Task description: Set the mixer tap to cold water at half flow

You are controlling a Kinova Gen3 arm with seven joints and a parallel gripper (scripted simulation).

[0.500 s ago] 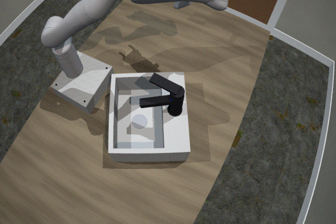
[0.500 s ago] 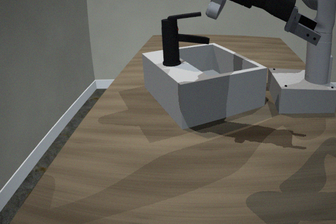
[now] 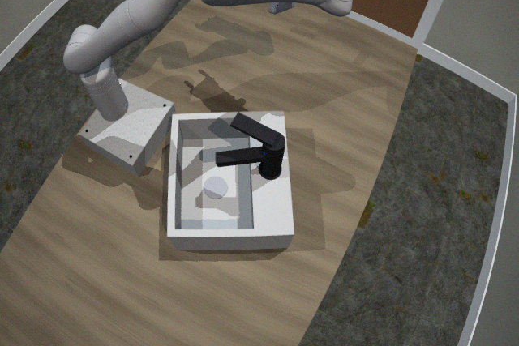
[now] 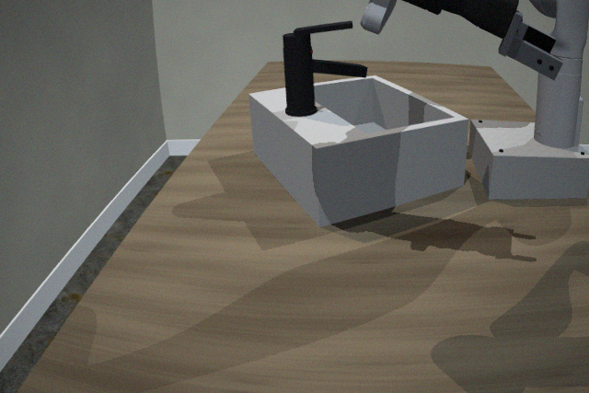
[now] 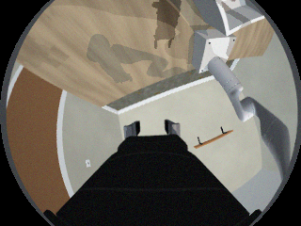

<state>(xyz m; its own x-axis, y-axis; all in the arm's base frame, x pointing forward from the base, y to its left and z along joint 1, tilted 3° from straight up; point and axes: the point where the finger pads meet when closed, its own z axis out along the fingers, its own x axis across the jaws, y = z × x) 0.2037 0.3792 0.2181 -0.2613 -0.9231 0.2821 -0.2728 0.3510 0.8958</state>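
My gripper is now 36 cm to the left of the black lever, 25 cm short of it and 4 cm above it. Round my hand: black mixer tap 37 cm to the right, 27 cm ahead, 9 cm below; white sink 42 cm to the right, 28 cm below, 19 cm ahead.
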